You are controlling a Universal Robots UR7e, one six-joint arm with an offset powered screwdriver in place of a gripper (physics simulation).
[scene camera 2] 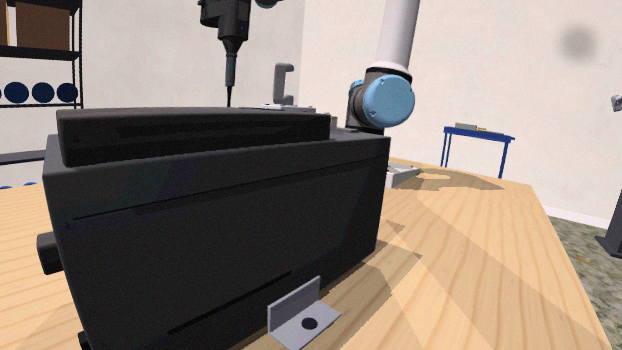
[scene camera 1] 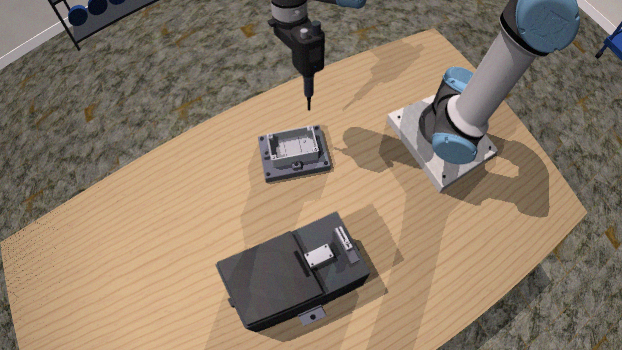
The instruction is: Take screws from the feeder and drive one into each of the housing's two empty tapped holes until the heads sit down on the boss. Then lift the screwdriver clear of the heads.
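Observation:
The screwdriver (scene camera 1: 309,109) (scene camera 2: 229,106) points straight down, with its thin dark bit raised above and behind the housing in scene camera 1. No screw can be made out on the bit. The housing (scene camera 1: 294,159) is a light grey open box on a dark fixture plate (scene camera 1: 280,175). Its corner bosses show small, and which holes bear screws is too small to tell. The screw feeder (scene camera 1: 280,280) (scene camera 2: 225,200) is a black box nearer the front, with a small white plate (scene camera 1: 319,255) and a slotted pale block (scene camera 1: 343,238) on top. In scene camera 2 the feeder hides the housing.
The arm's white base plate (scene camera 1: 444,184) stands right of the housing on the wooden table (scene camera 1: 150,200) (scene camera 2: 475,240). An angle bracket (scene camera 1: 312,316) (scene camera 2: 305,324) sits at the feeder's side. A grey upright clamp-like part (scene camera 2: 280,82) shows behind the feeder. A blue side table (scene camera 2: 477,135) stands beyond.

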